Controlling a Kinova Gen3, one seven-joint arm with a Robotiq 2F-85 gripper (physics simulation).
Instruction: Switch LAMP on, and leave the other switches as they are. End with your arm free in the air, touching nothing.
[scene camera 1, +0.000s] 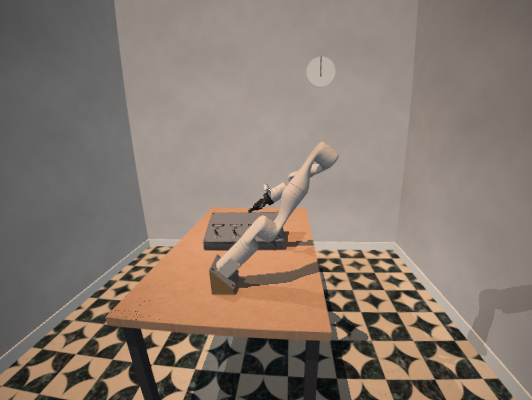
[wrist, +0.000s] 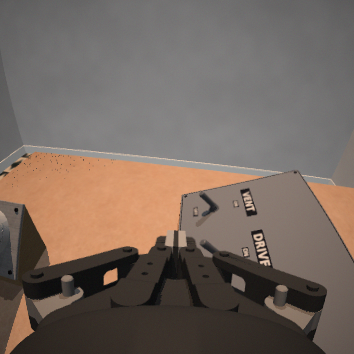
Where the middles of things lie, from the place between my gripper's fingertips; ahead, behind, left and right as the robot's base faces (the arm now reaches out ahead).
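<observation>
The grey switch panel (scene camera 1: 224, 223) is what I'm measuring from here: my gripper's 170 mm above it at the moment, 140 mm short of it and 40 mm to the right of it.
</observation>
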